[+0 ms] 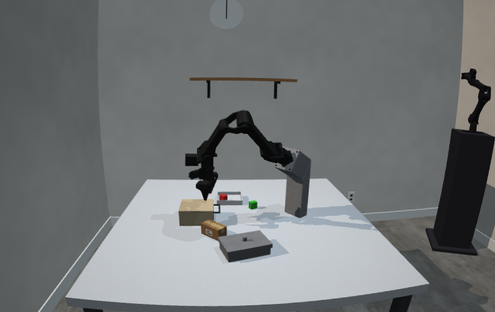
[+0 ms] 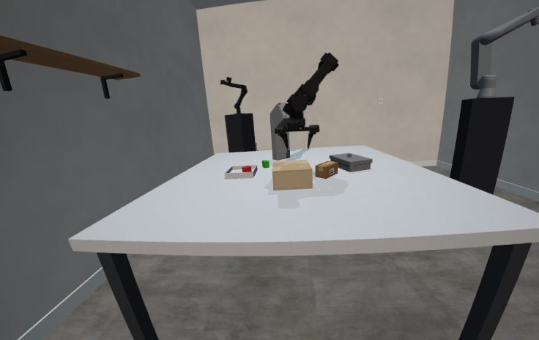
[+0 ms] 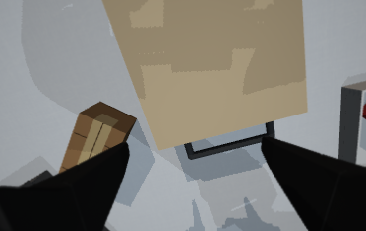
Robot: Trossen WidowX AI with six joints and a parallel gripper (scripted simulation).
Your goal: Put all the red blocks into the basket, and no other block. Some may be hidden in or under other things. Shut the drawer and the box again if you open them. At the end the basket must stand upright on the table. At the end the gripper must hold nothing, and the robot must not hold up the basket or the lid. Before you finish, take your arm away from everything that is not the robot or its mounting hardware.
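My hand is 27 cm past the knobbed lid, 18 cm to the right of it and 12 cm above it. Also, from my hand: cardboard box: 9 cm behind, 11 cm to the left, 13 cm below; then dark grey box: 27 cm behind, 18 cm to the left, 16 cm below; then shallow basket: 3 cm ahead, 31 cm to the right, 16 cm below.
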